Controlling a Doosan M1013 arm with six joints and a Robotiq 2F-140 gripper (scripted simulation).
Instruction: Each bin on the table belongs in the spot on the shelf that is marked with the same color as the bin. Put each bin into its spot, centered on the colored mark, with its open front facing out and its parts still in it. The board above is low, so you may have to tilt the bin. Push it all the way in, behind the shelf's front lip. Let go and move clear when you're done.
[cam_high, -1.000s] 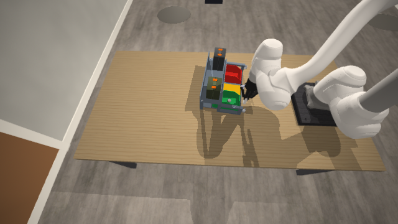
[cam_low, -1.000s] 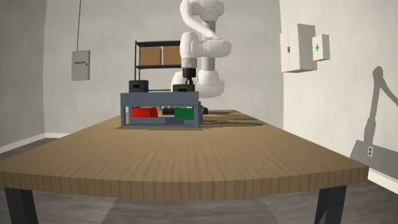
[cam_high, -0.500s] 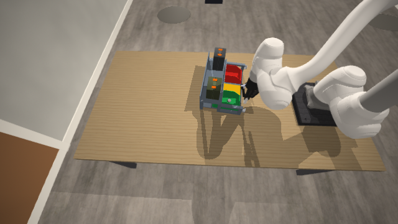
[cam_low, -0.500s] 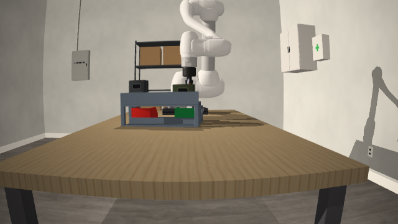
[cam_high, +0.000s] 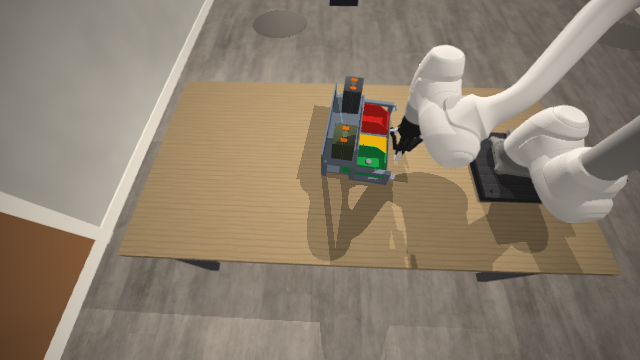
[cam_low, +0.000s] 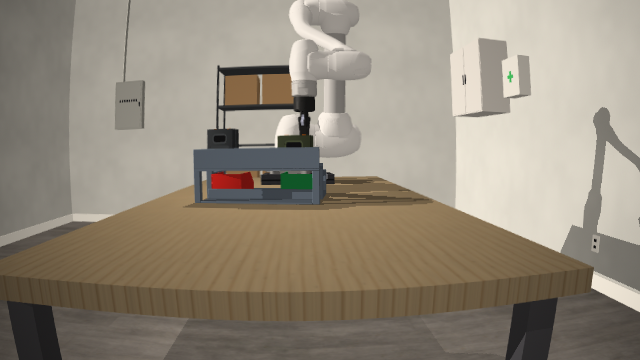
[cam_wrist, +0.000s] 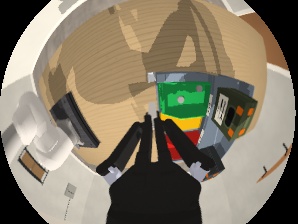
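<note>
Now: hand 11 cm short of the green bin and 8 cm above it. Round my hand: red bin (11 cm ahead, 23 cm to the right, 8 cm below).
</note>
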